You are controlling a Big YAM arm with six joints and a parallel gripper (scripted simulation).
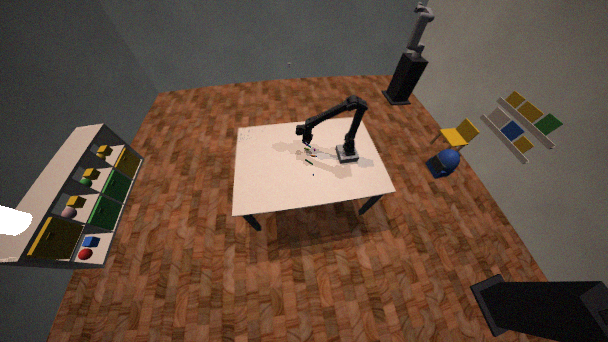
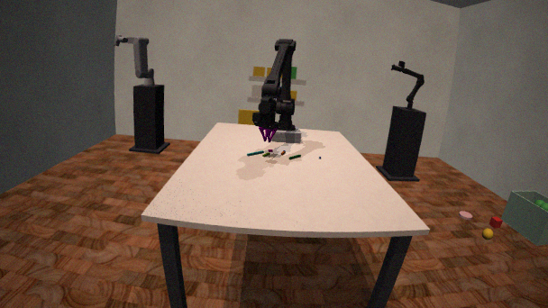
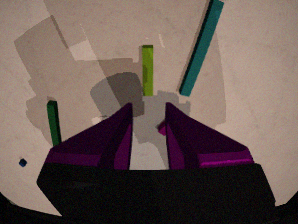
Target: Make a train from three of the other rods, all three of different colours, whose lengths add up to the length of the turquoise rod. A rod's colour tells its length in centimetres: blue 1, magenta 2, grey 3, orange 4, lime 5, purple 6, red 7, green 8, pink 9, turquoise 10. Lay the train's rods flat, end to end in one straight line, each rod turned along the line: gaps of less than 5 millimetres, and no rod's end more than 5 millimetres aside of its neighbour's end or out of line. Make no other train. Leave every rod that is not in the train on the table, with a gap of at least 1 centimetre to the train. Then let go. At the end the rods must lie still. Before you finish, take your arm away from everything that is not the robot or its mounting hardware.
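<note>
My gripper is now 7 cm above the lime rod. From my hand the other things lie so: magenta rod: 7 cm below, 7 cm behind, 2 cm to the left; then orange rod: 8 cm to the left, 7 cm below, 4 cm behind; then turquoise rod: 7 cm below, 5 cm to the right, 1 cm behind.
</note>
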